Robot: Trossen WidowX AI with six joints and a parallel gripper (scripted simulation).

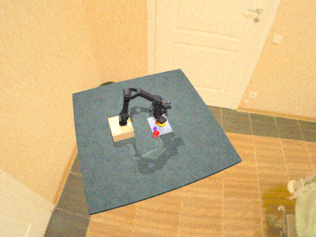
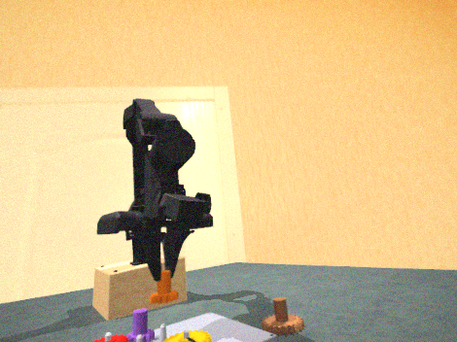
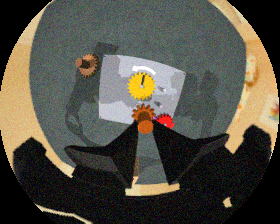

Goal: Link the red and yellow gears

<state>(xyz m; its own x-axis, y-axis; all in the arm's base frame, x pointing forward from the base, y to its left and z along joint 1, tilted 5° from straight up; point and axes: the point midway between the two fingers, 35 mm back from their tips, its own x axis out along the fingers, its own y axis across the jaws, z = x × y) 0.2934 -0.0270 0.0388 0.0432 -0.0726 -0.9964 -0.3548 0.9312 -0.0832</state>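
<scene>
The orange gear lies 1 cm below my gripper tip. Also, from my gripper tip: red gear (7 cm to the right, 7 cm below, 3 cm behind); then yellow gear (7 cm below, 4 cm ahead, 2 cm to the left); then purple gear (7 cm below, 3 cm to the right, 3 cm behind).
</scene>
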